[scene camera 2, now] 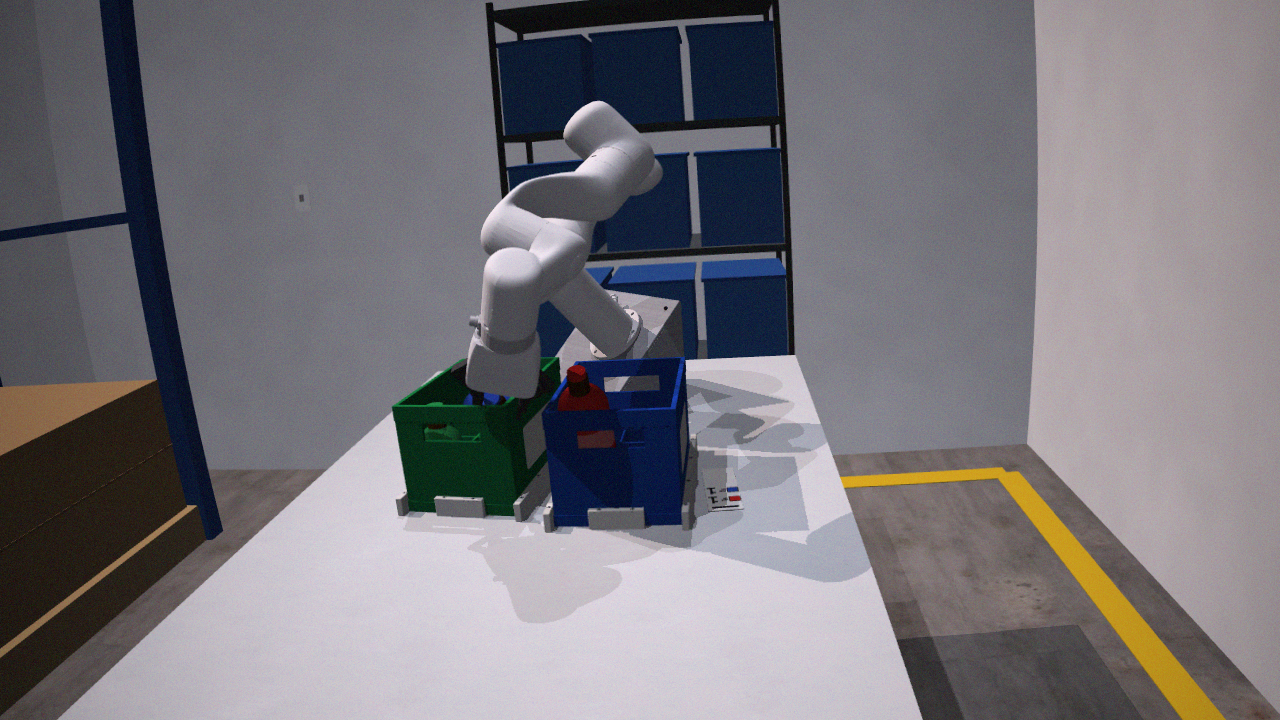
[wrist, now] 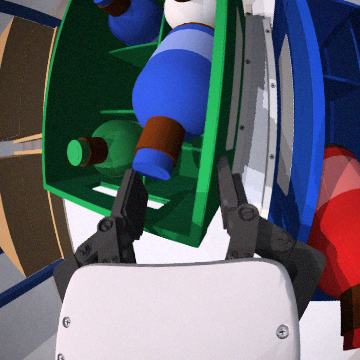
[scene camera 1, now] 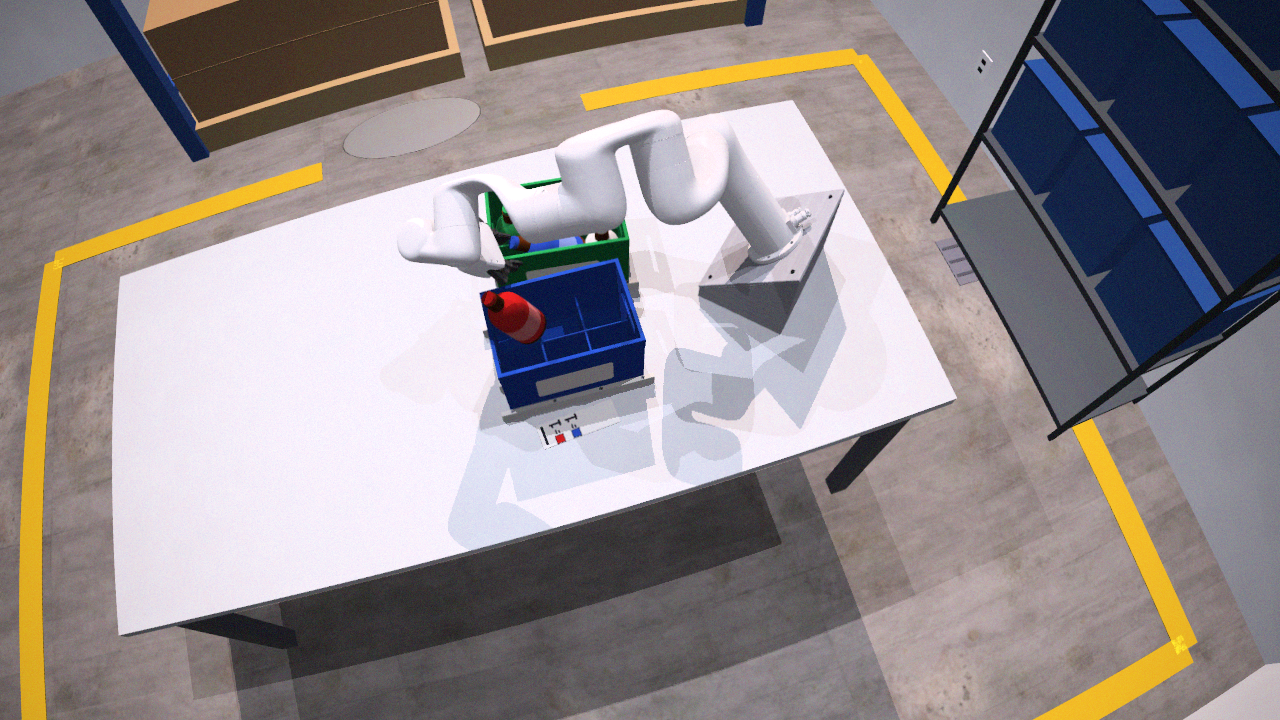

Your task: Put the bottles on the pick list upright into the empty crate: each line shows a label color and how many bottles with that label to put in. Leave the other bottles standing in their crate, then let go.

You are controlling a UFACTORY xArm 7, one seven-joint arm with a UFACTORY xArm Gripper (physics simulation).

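Frame: origin at the arm's base, x ahead, y left, z up, level; centimetres.
Where they show: gripper, fingertip midpoint: (wrist: 178,176) (scene camera 1: 511,252); arm's base at its link origin: (scene camera 2: 616,335) (scene camera 1: 776,242).
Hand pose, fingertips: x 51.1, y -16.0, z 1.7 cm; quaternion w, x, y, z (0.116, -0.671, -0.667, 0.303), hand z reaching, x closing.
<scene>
Each offset is from my fingertips to the top centre of the thing. "spot": to the spot under its first point. Level surfaces: height alone.
In the green crate {dx -10.7, dy -4.7, dz +1.8 cm} (scene camera 1: 617,256) (scene camera 2: 456,474) (wrist: 211,115), a blue bottle {dx -6.9, dy -0.5, dz +2.8 cm} (scene camera 1: 559,242) (wrist: 172,90) leans well over, its neck toward my fingers. My gripper (wrist: 178,176) stands at that crate's end with its fingers well apart, one beside the bottle's cap and the other near the crate's side wall. It grips nothing visible; scene camera 2 hides the fingertips. A red bottle {dx +4.4, dy +13.2, dz +7.8 cm} (scene camera 1: 517,317) (scene camera 2: 582,398) (wrist: 340,225) stands in a corner compartment of the blue crate {dx -4.1, dy +18.2, dz +1.8 cm} (scene camera 1: 631,358) (scene camera 2: 626,483) (wrist: 306,125). The pick list {dx -1.3, dy +32.7, dz -15.5 cm} (scene camera 1: 544,436) (scene camera 2: 725,505) shows red 1 and blue 1.
The green crate also holds a green bottle {dx -2.6, dy -10.7, dz +0.6 cm} (scene camera 2: 440,431) (wrist: 117,147), a second blue bottle {spot: dx -17.6, dy -5.9, dz -4.4 cm} (wrist: 135,24) and a white bottle {dx -18.7, dy +1.0, dz +0.6 cm} (scene camera 1: 601,237) (wrist: 192,15). The crates stand side by side on the white table {dz -15.7 cm} (scene camera 1: 268,402) (scene camera 2: 402,644), with low grey brackets at their bases.
</scene>
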